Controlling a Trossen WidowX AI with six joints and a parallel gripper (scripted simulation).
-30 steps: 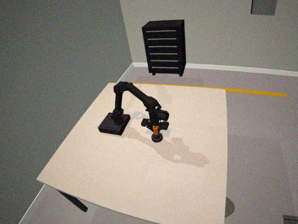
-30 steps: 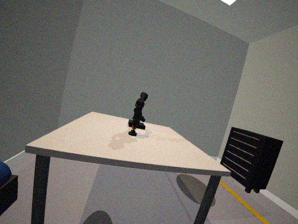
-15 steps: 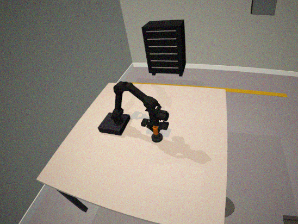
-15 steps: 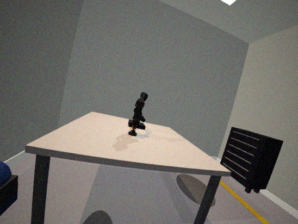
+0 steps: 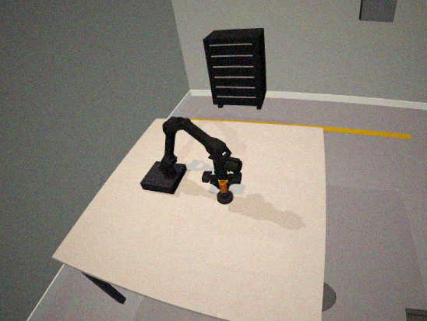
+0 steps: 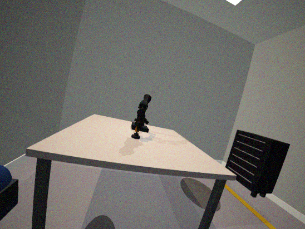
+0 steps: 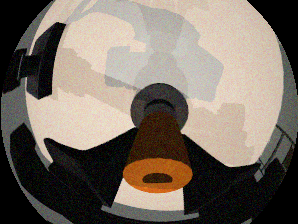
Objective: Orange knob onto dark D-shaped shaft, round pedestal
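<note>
Now: the orange knob 2 cm above my gripper tip. Round my gripper tip: round pedestal 4 cm below.
</note>
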